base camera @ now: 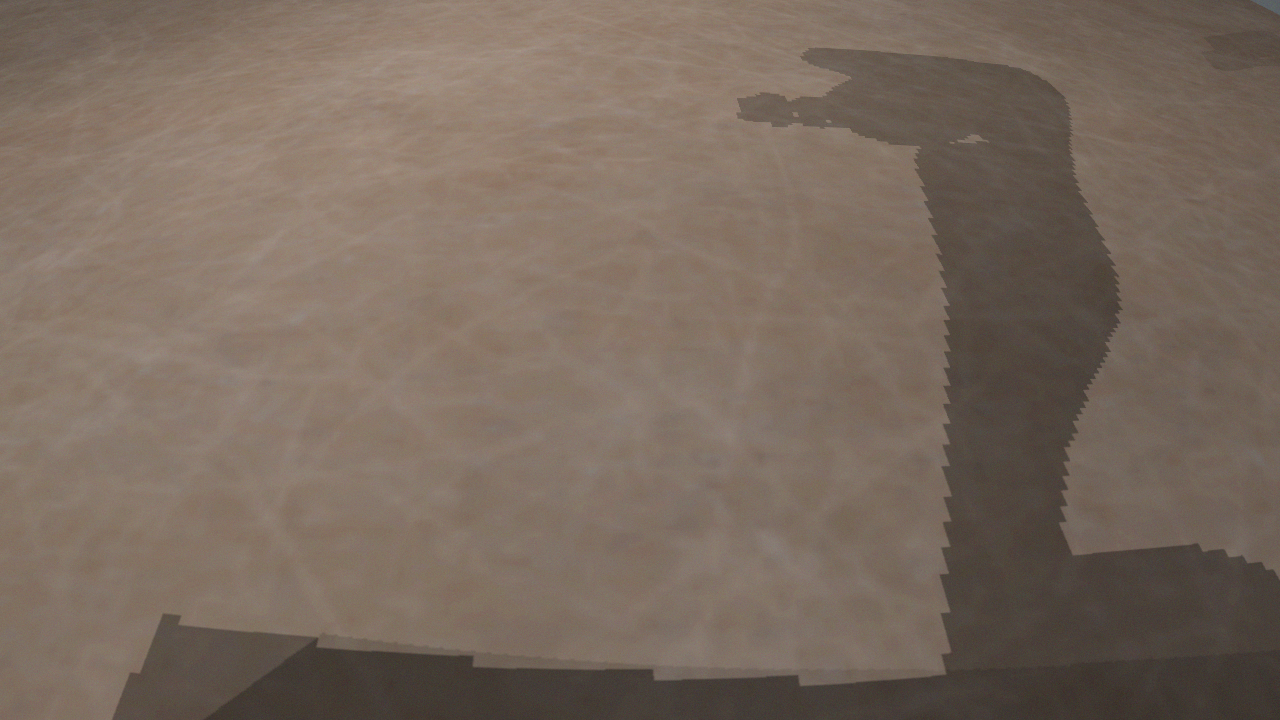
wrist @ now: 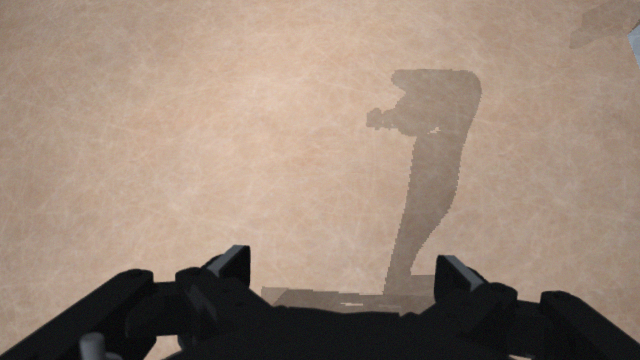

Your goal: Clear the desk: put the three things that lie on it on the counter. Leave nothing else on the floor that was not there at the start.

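My gripper is open and empty at the bottom of the wrist view, with its two black fingers wide apart above the tan floor. The desk, the counter and the three things that the task names cannot be made out in either view.
The tan mottled floor spreads through both views. The shadow of the arm lies across it on the right. At the right edge of the wrist view, near the top, a pale bluish-grey piece shows in part, beside another shadow.
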